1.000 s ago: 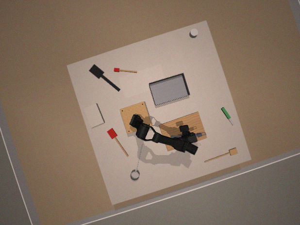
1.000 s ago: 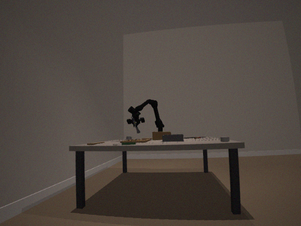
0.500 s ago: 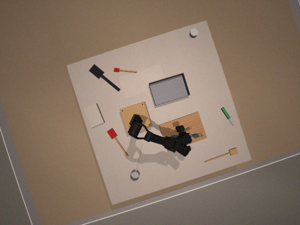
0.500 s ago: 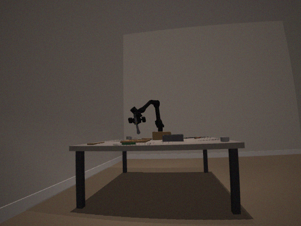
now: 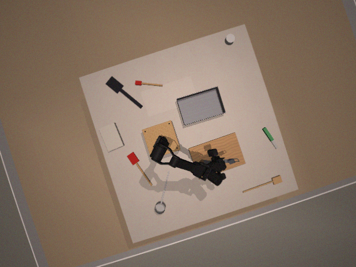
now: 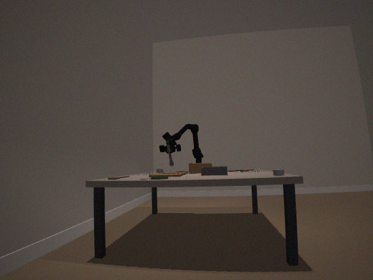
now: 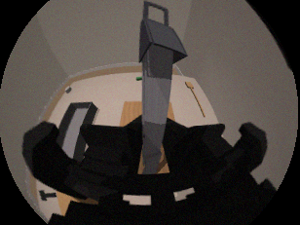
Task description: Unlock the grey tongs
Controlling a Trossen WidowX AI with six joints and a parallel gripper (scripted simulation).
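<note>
Now: gripper tip 18 cm above the wooden board and 1 cm past it. The rest, counted from my gripper tip: red spatula (59 cm behind, 18 cm below, 6 cm to the left); then grey roasting tin (38 cm to the left, 16 cm below, 5 cm behind); then green-handled tool (41 cm ahead, 18 cm below, 2 cm to the left).
</note>
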